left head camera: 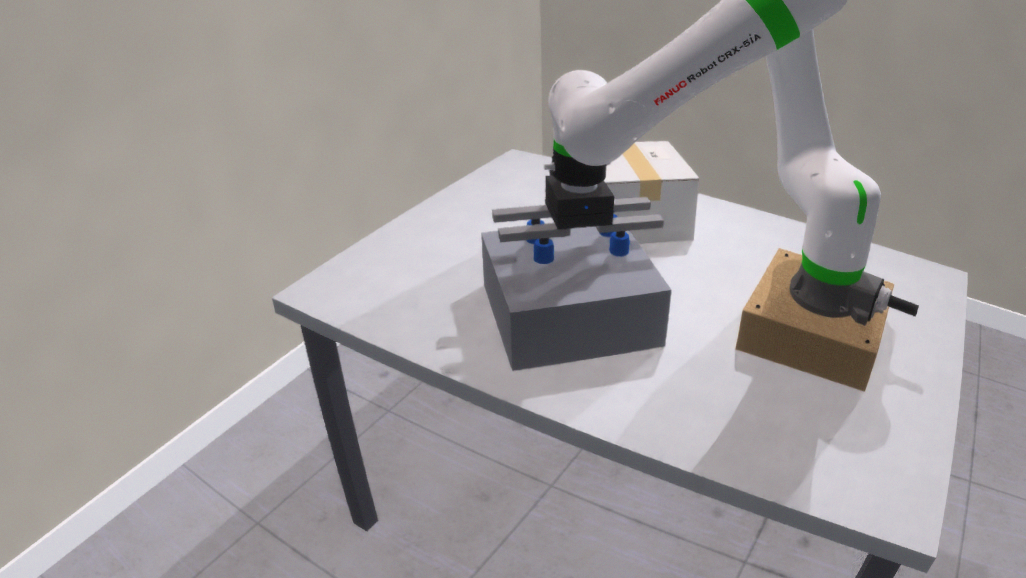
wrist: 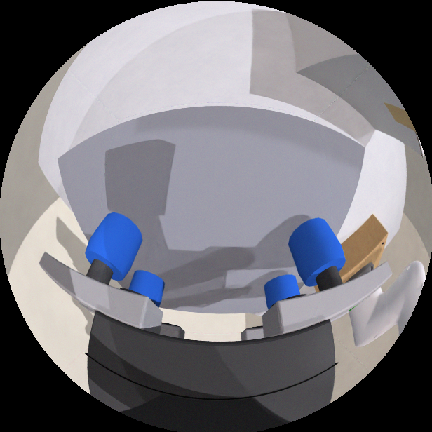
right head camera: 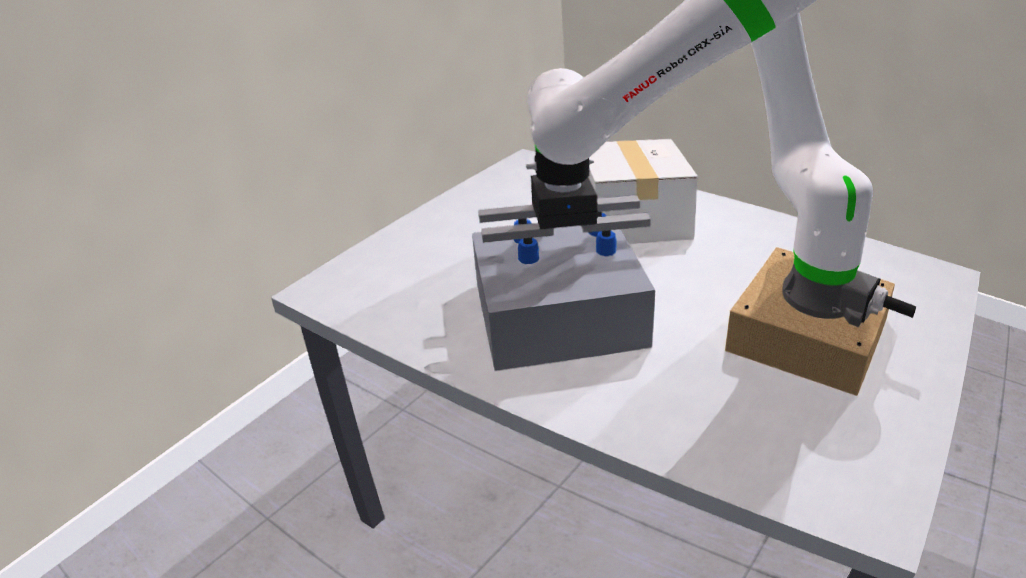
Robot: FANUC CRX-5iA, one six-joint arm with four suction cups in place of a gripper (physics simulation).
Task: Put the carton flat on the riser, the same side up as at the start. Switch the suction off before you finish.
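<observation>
The white carton (left head camera: 671, 209) (right head camera: 671, 208) stands flat on the table behind the grey riser, its taped top up. Its side also shows at the upper right in the wrist view (wrist: 370, 95). The grey riser (left head camera: 588, 336) (right head camera: 574, 331) (wrist: 260, 175) stands on the table in front of the carton, with bare grey top visible under my gripper. My gripper (left head camera: 576, 238) (right head camera: 563, 237) (wrist: 215, 267) is open, its four blue cups pointing down over the riser's rear part with nothing on them. The exact gap to the riser's top is hard to tell. The arm and gripper hide the carton's left part in both head views.
The robot's base stands on a brown block (left head camera: 804, 351) (right head camera: 793, 351) (wrist: 362, 245), to the right of the riser in the head views. The grey-white table (left head camera: 402, 287) (right head camera: 402, 287) has its front edge running before the riser. Walls stand behind the table.
</observation>
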